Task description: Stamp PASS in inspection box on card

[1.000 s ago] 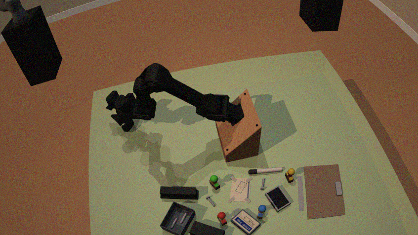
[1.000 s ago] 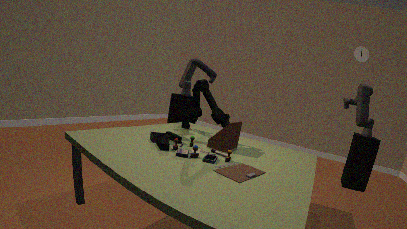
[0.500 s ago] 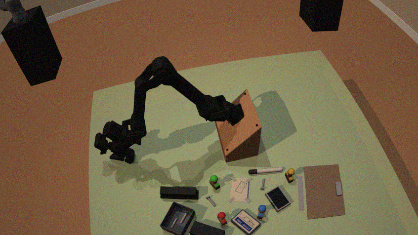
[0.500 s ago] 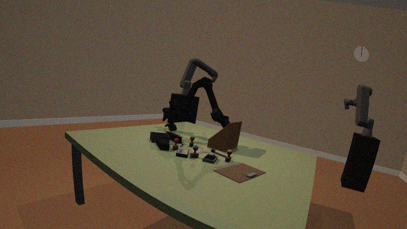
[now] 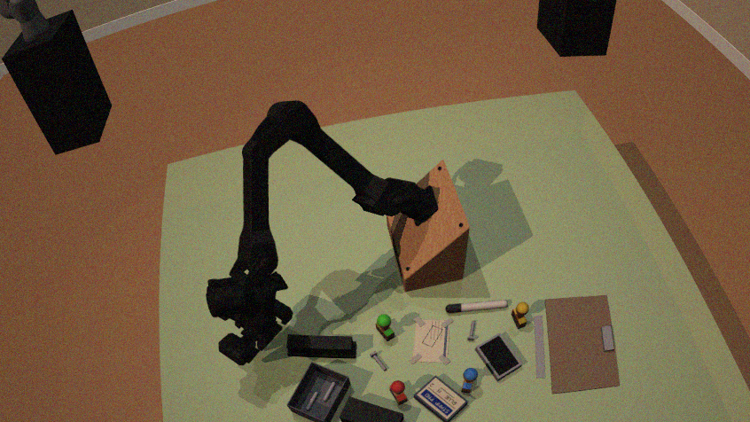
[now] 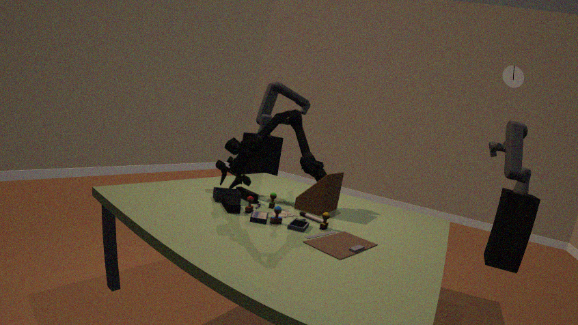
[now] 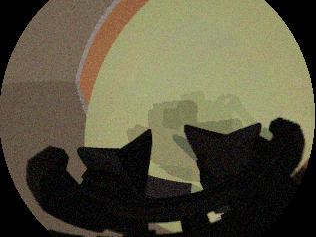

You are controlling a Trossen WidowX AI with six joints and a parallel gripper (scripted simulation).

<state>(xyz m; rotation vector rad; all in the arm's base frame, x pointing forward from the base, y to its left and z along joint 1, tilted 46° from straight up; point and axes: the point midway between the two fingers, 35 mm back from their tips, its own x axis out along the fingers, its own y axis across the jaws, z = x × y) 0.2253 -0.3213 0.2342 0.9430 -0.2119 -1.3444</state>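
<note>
The green-knobbed stamp lies 280 mm to the left of my gripper tip and 20 mm behind it. From my gripper tip the other things lie so: black tray 130 mm to the left, 110 mm ahead; black block 140 mm to the left; red stamp 280 mm to the left, 130 mm ahead.
</note>
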